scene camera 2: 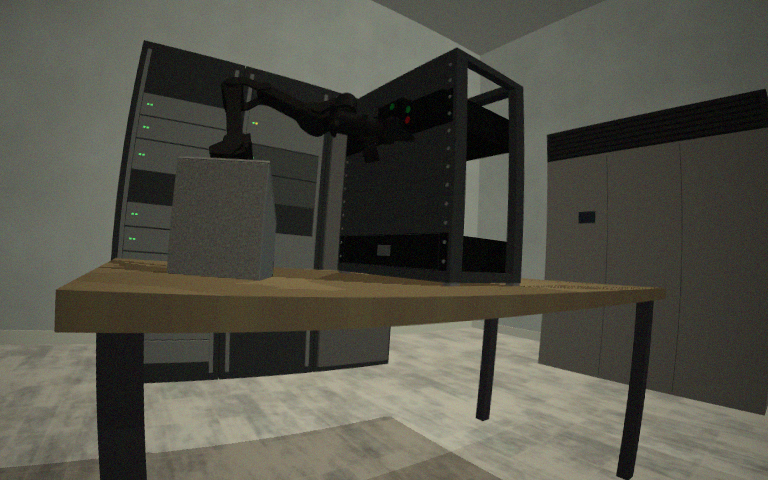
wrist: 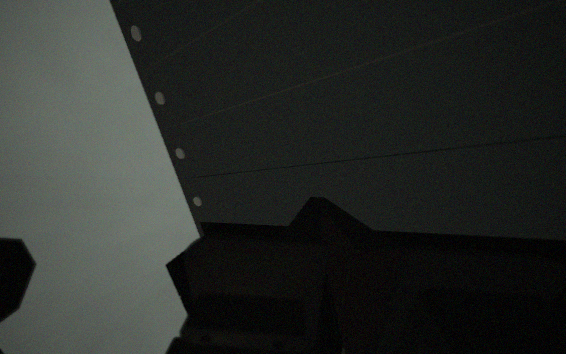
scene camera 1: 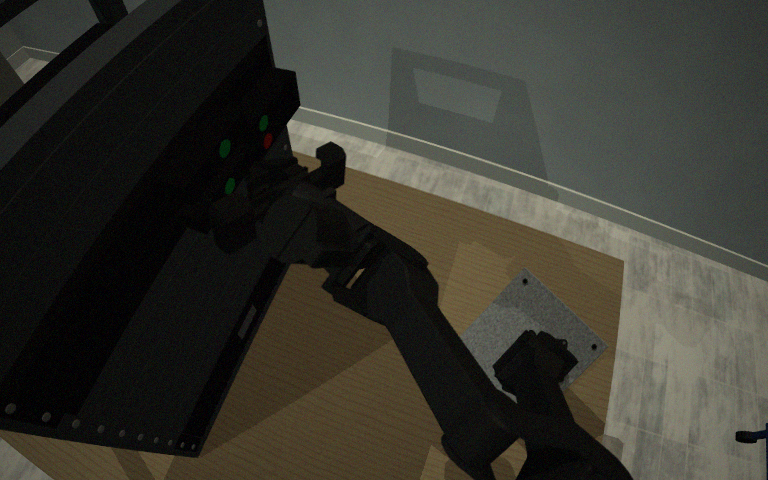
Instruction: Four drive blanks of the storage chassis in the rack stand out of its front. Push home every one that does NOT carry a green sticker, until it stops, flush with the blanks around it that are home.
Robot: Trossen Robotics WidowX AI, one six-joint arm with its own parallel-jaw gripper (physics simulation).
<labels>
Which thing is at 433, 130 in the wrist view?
A rack.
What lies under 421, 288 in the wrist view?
The gripper.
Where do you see a rack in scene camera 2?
403, 216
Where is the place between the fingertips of the gripper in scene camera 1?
241, 164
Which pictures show the rack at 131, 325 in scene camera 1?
Scene camera 2, the wrist view and scene camera 1: all of them.
</labels>
